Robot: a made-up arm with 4 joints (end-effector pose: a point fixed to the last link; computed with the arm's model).
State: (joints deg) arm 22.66 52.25 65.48 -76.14
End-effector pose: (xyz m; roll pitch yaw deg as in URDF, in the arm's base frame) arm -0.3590 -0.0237 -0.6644 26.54 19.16 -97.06
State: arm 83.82 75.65 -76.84 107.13
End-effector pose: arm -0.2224 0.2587 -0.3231 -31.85 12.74 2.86
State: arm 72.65 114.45 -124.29 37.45
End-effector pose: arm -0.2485 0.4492 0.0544 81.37 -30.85 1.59
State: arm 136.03 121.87 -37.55 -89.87
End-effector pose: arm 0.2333 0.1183 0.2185 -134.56 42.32 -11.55
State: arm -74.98 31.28 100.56 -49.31
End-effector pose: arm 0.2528 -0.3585 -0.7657 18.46 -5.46 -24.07
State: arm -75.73 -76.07 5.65 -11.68
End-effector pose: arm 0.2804 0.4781 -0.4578 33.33 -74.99 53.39
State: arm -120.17 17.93 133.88 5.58
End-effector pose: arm 0.4512 -0.2238 -0.7653 -18.71 -12.32 -12.29
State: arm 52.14 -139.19 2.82 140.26
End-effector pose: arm -0.1614 -0.2443 -0.1909 37.31 -40.75 131.58
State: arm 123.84 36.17 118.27 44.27
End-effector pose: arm 0.1447 0.6153 -0.4807 -77.05 -16.23 122.69
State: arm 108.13 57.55 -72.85 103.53
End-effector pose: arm -0.1179 0.3047 -0.4052 -47.17 14.41 -27.53
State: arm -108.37 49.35 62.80 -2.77
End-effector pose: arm 0.4356 -0.4570 -0.5879 -43.24 20.29 36.88
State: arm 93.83 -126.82 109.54 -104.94
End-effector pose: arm -0.4105 -0.1067 0.0806 -126.60 15.53 -171.82
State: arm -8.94 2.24 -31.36 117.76
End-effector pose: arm -0.0327 -0.3057 -0.4439 -116.59 1.91 40.32
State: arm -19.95 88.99 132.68 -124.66
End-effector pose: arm -0.1255 -0.5649 -0.2881 36.03 -42.67 -70.98
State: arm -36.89 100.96 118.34 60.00
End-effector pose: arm -0.2191 -0.4235 0.1582 -162.41 -27.78 -47.26
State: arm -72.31 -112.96 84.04 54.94
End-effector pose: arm 0.4459 0.3742 -0.3326 58.13 -5.49 -20.02
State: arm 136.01 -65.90 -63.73 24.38
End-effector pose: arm -0.4603 -0.1713 -0.5205 -87.87 -23.83 -57.40
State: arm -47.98 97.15 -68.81 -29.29
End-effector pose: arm -0.3384 -0.5323 0.0939 126.95 21.02 140.74
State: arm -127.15 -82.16 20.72 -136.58
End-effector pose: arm -0.1099 0.1175 -0.2506 -154.69 -67.91 56.98
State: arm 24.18 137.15 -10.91 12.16
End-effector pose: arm -0.4702 -0.0494 0.2431 157.88 41.90 141.09
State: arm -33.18 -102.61 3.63 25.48
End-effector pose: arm 0.6032 0.0273 -0.1968 138.72 -76.89 -130.62
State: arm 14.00 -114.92 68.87 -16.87
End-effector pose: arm 0.4406 -0.3710 -0.0039 133.35 -19.08 -113.25
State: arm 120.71 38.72 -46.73 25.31
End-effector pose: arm 0.0289 0.4954 -0.6635 4.96 25.39 -67.01
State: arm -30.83 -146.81 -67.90 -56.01
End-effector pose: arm 0.4996 0.2226 0.0162 -92.77 -11.89 139.60
